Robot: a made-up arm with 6 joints.
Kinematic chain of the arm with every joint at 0, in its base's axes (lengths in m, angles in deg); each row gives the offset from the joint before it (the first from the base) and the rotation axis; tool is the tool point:
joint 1: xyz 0 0 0.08 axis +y
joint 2: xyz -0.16 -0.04 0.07 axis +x
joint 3: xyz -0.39 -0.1 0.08 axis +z
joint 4: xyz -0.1 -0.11 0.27 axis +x
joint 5: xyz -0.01 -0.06 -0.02 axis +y
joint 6: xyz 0 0.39 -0.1 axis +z
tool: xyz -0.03 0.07 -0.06
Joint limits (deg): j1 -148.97..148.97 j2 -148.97..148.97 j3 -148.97..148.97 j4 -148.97..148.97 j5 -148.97..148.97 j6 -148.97..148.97
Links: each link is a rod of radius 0.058 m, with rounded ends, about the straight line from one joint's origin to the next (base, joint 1, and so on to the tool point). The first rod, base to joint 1, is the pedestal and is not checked.
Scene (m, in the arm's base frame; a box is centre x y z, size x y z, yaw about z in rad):
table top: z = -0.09
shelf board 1: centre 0.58 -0.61 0.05 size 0.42 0.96 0.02 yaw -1
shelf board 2: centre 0.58 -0.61 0.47 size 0.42 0.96 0.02 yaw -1
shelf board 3: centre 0.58 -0.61 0.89 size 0.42 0.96 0.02 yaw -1
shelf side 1: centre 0.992 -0.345 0.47 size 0.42 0.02 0.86 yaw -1
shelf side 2: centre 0.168 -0.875 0.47 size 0.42 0.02 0.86 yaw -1
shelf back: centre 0.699 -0.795 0.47 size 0.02 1 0.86 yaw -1
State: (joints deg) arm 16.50 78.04 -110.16 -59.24 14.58 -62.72
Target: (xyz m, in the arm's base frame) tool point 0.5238 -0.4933 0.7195
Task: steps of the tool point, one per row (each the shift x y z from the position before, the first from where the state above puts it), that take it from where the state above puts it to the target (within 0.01 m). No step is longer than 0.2 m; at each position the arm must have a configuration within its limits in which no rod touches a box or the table.
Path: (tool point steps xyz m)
1: 0.1164 -0.0226 0.0204
2: 0.1221 -0.0428 0.0249
3: 0.1257 -0.0579 0.0326
4: 0.1273 -0.0674 0.0421
5: 0.1265 -0.0719 0.0511
6: 0.1234 -0.0724 0.0578
7: 0.1170 -0.0704 0.0608
8: 0.1074 -0.0671 0.0595
9: 0.0947 -0.0634 0.0532

